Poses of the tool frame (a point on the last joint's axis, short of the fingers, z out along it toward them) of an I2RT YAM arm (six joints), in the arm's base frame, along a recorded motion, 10 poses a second.
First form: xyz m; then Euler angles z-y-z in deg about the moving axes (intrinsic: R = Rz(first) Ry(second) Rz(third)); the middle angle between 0 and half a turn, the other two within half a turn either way.
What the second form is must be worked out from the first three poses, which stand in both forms.
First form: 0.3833, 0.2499, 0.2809, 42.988, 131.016, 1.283
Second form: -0.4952, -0.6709, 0.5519, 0.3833; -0.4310, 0.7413, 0.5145, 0.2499; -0.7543, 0.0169, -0.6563, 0.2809; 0, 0, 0, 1
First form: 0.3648, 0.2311, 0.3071, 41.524, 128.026, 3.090
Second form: -0.4963, -0.6371, 0.5898, 0.3648; -0.3674, 0.7696, 0.5222, 0.2311; -0.7866, 0.0425, -0.6160, 0.3071; 0, 0, 0, 1
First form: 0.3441, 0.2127, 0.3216, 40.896, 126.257, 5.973
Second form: -0.5127, -0.6046, 0.6095, 0.3441; -0.3064, 0.7921, 0.5279, 0.2127; -0.8020, 0.0839, -0.5914, 0.3216; 0, 0, 0, 1
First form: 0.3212, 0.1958, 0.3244, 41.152, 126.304, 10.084
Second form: -0.5541, -0.5698, 0.6068, 0.3212; -0.2518, 0.8096, 0.5303, 0.1958; -0.7934, 0.1411, -0.5921, 0.3244; 0, 0, 0, 1
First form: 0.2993, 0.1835, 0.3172, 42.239, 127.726, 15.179
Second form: -0.6132, -0.5302, 0.5856, 0.2993; -0.2031, 0.8222, 0.5317, 0.1835; -0.7634, 0.2071, -0.6119, 0.3172; 0, 0, 0, 1
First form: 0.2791, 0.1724, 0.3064, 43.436, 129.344, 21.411
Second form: -0.6796, -0.4720, 0.5616, 0.2791; -0.1407, 0.8352, 0.5317, 0.1724; -0.7200, 0.2823, -0.6340, 0.3064; 0, 0, 0, 1
